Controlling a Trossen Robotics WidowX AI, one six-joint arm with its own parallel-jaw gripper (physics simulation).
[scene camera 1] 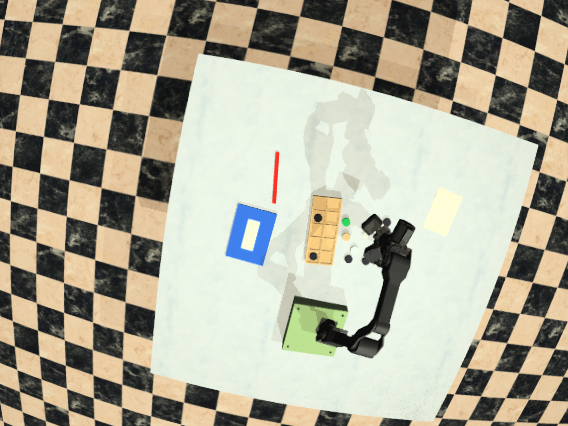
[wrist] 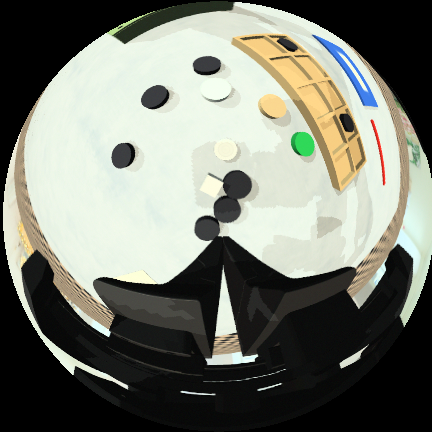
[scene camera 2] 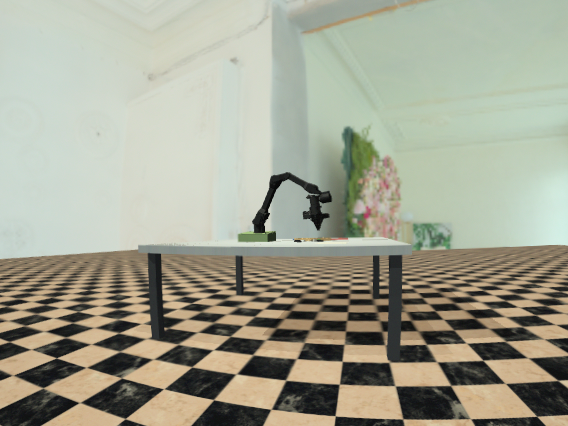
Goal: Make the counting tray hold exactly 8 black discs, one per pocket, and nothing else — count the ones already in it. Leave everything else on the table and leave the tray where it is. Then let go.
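Observation:
The tan counting tray (scene camera 1: 328, 230) (wrist: 320, 95) has two columns of pockets. One black disc (scene camera 1: 318, 218) (wrist: 347, 122) sits in a pocket near its far end and another black disc (scene camera 1: 313, 256) (wrist: 287, 44) in a pocket at its near end. Several loose black discs lie right of the tray: three spread apart (wrist: 206, 65) (wrist: 155, 96) (wrist: 123, 155), and three in a close row (wrist: 237, 184) (wrist: 227, 209) (wrist: 206, 228) that look touching. My gripper (scene camera 2: 318, 229) (wrist: 221, 241) is shut and empty, raised above the table, its tips just beside that row in the wrist view.
A green disc (scene camera 1: 346, 222) (wrist: 303, 144), an orange disc (scene camera 1: 346, 236) (wrist: 272, 106), a white disc (wrist: 216, 89), a cream disc (wrist: 225, 149) and a small cream block (wrist: 211, 185) lie nearby. A blue frame (scene camera 1: 233, 242), red strip (scene camera 1: 275, 177) and cream sheet (scene camera 1: 442, 211) lie farther out.

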